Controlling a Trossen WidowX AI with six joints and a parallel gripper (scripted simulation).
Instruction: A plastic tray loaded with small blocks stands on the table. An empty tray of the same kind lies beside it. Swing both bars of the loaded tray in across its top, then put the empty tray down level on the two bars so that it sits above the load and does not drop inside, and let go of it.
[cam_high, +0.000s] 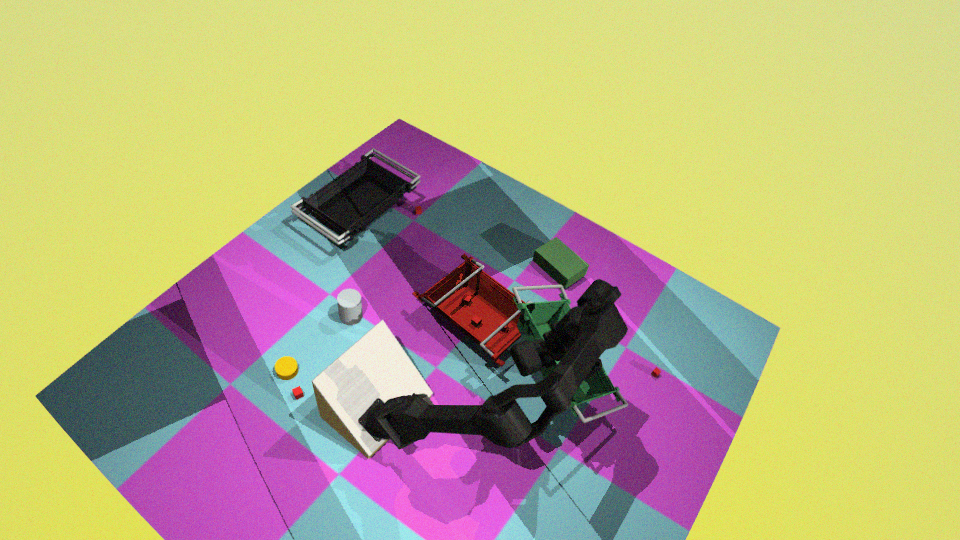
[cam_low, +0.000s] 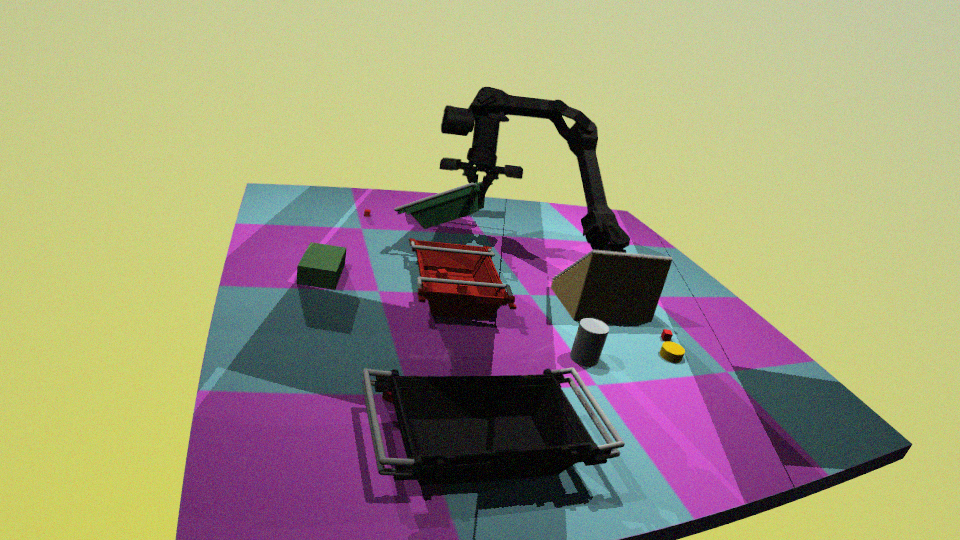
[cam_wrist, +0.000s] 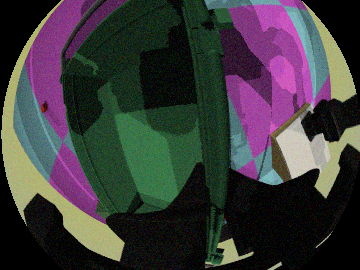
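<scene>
The green tray is 60 mm ahead of my gripper tip, 40 mm to the right of it and 10 mm above it. From my gripper tip the other things lie so: green block 360 mm ahead, 130 mm to the left, 100 mm below; then grey cylinder 90 mm behind, 440 mm to the left, 90 mm below; then yellow disc 300 mm behind, 460 mm to the left, 110 mm below.
</scene>
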